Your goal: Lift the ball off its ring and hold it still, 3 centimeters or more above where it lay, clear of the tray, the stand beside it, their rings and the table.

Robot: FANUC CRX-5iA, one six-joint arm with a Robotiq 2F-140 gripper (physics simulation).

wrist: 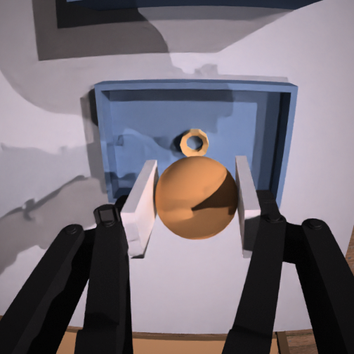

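Observation:
An orange ball (196, 197) is held between the two pale finger pads of my gripper (196, 176), which is shut on it. The ball hangs above the blue tray (195, 85), and the tray looks smaller and lower behind it. A small orange-yellow ring (184, 143) lies on the tray floor, uncovered, just beyond the ball in the view. The ball looks apart from the ring. The near wall of the tray is hidden behind the ball and fingers. The exact height of the ball cannot be read from this view.
A dark blue object (200, 4) crosses the top edge of the view, partly out of frame, with shadows beside it. The tray stands on a pale table surface (320, 150). A wooden, orange-brown edge (200, 344) runs along the bottom.

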